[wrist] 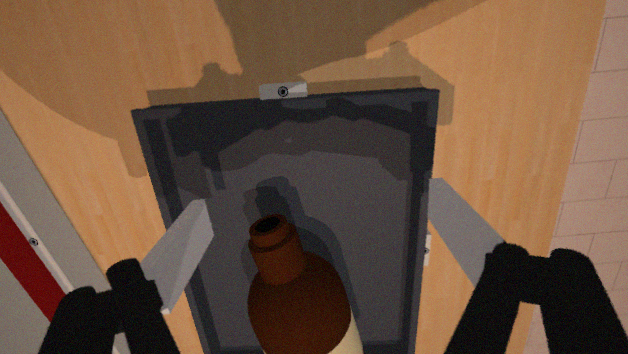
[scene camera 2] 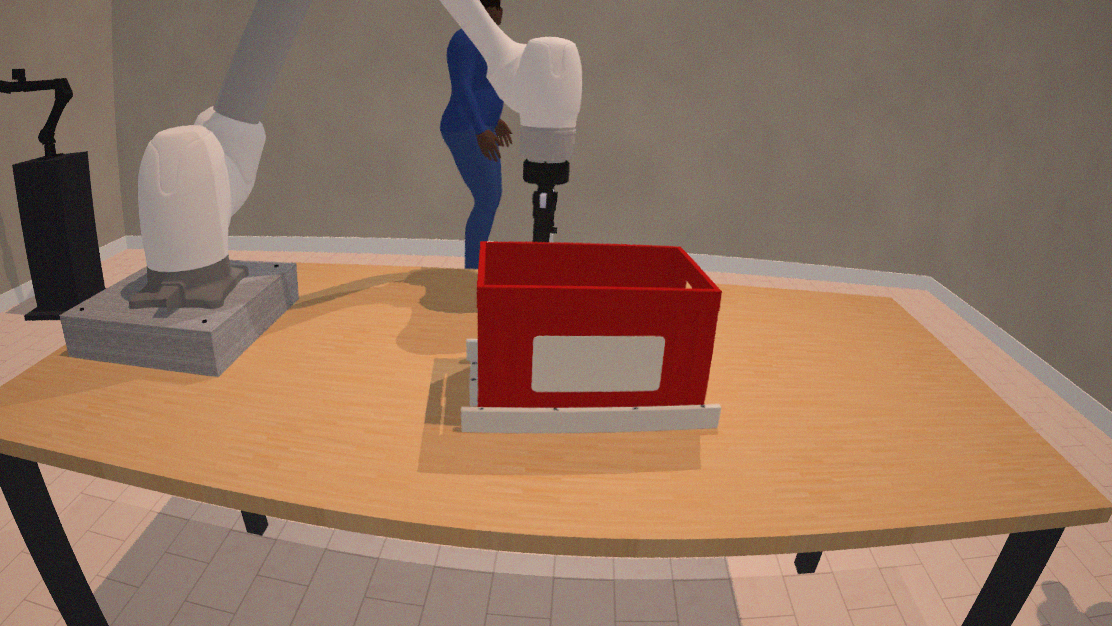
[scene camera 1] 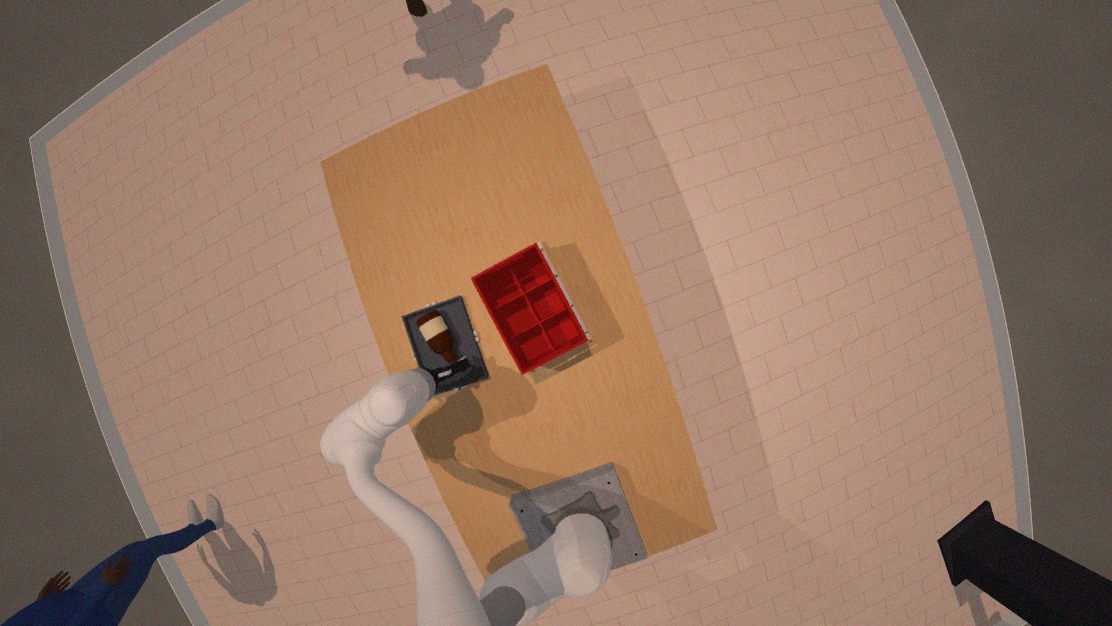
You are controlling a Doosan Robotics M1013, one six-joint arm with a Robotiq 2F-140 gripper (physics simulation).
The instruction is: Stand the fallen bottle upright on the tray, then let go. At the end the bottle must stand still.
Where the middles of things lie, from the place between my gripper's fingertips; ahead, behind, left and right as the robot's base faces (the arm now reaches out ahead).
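Scene:
So you can picture the dark grey tray [scene camera 1: 453, 311], my hand is 3 cm above it, 3 cm to the left of it and 6 cm short of it. There's a brown bottle [scene camera 1: 434, 330] that's 4 cm to the right of my hand and 8 cm ahead of it. And the red crate [scene camera 2: 560, 325], that one's 4 cm above my hand, 32 cm to the right of it and 2 cm ahead.

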